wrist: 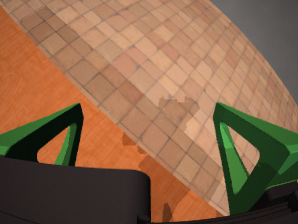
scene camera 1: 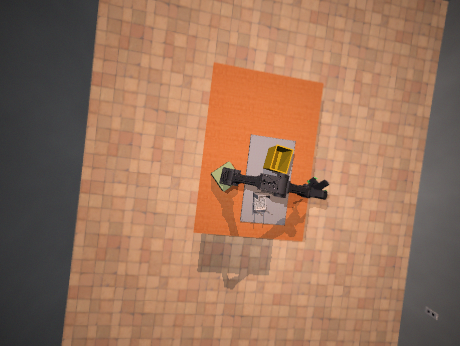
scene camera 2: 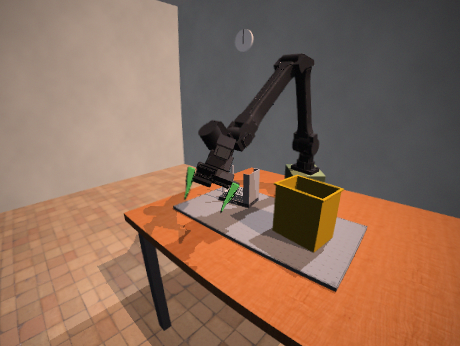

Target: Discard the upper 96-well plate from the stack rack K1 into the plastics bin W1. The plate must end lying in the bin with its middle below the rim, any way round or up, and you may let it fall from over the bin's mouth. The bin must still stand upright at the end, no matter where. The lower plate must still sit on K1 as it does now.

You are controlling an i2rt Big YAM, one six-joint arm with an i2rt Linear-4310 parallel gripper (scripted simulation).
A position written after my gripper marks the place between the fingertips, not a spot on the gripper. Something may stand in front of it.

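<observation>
What I can see is my gripper (scene camera 2: 202, 205), and the wrist view (wrist: 148, 110) shows the gripper too.
</observation>
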